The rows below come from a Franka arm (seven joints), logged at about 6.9 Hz.
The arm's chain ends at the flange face. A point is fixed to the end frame.
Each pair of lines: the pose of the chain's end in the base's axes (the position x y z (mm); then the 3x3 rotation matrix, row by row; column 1 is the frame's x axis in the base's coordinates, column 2 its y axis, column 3 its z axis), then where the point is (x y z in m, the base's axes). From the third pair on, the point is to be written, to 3 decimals.
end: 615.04 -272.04 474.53; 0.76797 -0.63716 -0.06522; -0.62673 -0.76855 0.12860; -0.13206 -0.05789 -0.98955
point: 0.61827 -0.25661 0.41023
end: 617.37 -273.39 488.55; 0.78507 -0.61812 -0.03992; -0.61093 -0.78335 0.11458; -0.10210 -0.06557 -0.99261
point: 0.62208 -0.25870 0.42417
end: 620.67 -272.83 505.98; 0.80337 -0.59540 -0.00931; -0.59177 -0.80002 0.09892; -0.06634 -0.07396 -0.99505
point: 0.627 -0.259 0.442
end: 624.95 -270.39 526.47; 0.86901 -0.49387 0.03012; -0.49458 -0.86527 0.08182; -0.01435 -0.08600 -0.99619
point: 0.633 -0.257 0.462
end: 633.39 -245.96 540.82; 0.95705 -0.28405 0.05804; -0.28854 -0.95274 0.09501; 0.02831 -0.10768 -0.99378
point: 0.641 -0.230 0.477
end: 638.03 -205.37 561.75; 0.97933 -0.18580 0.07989; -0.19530 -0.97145 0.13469; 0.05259 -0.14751 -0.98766
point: 0.646 -0.187 0.499
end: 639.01 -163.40 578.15; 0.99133 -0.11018 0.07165; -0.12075 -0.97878 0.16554; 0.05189 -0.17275 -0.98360
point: 0.646 -0.143 0.516
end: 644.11 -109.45 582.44; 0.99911 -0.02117 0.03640; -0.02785 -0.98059 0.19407; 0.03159 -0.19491 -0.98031
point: 0.648 -0.087 0.520
